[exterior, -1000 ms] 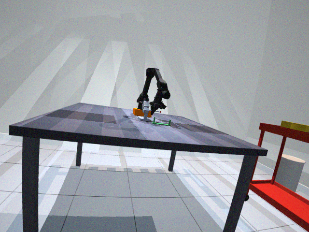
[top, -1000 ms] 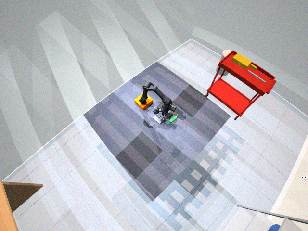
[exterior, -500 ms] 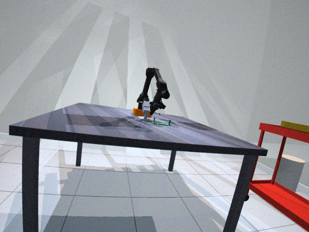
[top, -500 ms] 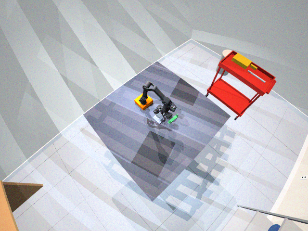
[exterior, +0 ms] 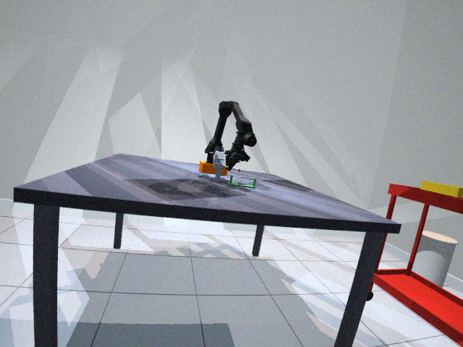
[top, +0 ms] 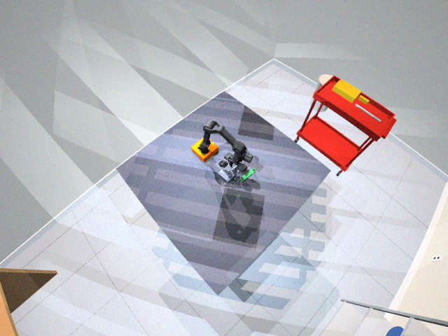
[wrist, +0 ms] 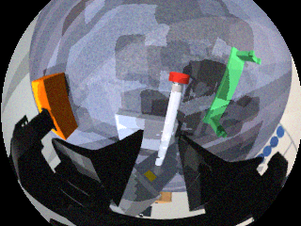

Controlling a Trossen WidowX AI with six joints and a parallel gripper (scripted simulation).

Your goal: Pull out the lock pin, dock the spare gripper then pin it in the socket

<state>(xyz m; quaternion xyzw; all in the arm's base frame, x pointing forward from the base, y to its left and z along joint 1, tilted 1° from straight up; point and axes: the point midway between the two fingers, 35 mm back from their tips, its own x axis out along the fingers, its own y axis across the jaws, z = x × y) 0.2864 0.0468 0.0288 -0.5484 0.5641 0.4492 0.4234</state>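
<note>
The mount is 5 cm to the right of my gripper tip, 1 cm below it and 1 cm behind it. Round my gripper tip: spare gripper (6 cm above, 5 cm to the right, 3 cm behind); then green cradle (10 cm ahead, 6 cm to the left, 4 cm below).
</note>
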